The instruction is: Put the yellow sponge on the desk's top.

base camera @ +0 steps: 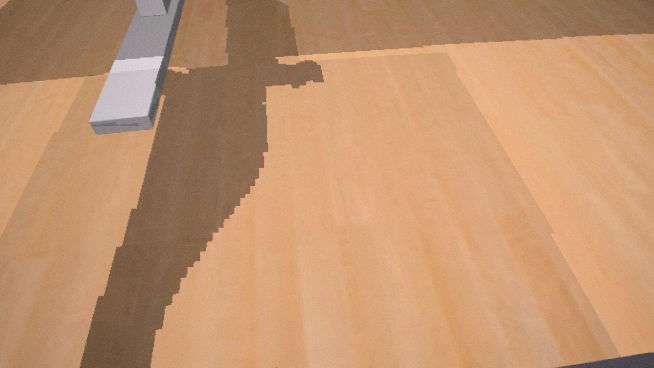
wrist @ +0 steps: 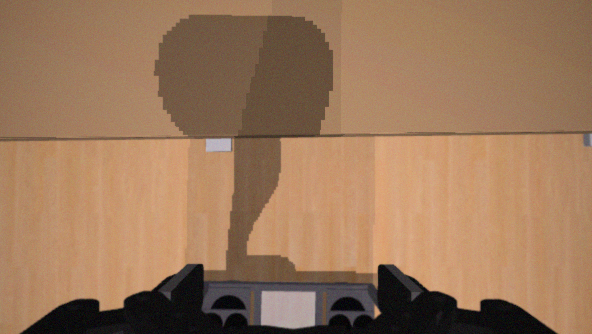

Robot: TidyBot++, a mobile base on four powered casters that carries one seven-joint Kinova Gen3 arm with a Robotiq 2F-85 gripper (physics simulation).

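Frame: origin at the arm's base, x ahead, y left, z up, level; centimetres.
Seen in the pictures: gripper, between the fingertips: (wrist: 291, 283).
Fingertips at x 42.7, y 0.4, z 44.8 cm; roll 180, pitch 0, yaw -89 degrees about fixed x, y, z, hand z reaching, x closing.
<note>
Offsets run from my fingertips to a thing's middle. "spot": to the spot under its first point. Level surfaces: height alone.
The yellow sponge does not show in either view. The desk's top @(dz -12.5 cm) (wrist: 450, 70) fills the upper part of the wrist view, with its front edge running across the view and a dark shadow on it. My gripper (wrist: 291, 283) is open and empty at the bottom of the wrist view. It is on the near side of the desk's edge, over the floor and the front of my base. The gripper does not show in the base camera view.
A grey desk foot (base camera: 127, 95) lies on the wood floor @(dz -84.5 cm) (base camera: 375, 200) at the upper left of the base camera view. Its end @(spot: dz -82.0, dx +12.9, dy +22.9 cm) (wrist: 218, 145) shows below the desk's edge in the wrist view, with another foot @(spot: dz -82.7, dx +17.9, dy -97.3 cm) (wrist: 588, 139) at the far right. My base (wrist: 288, 307) shows at the bottom.
</note>
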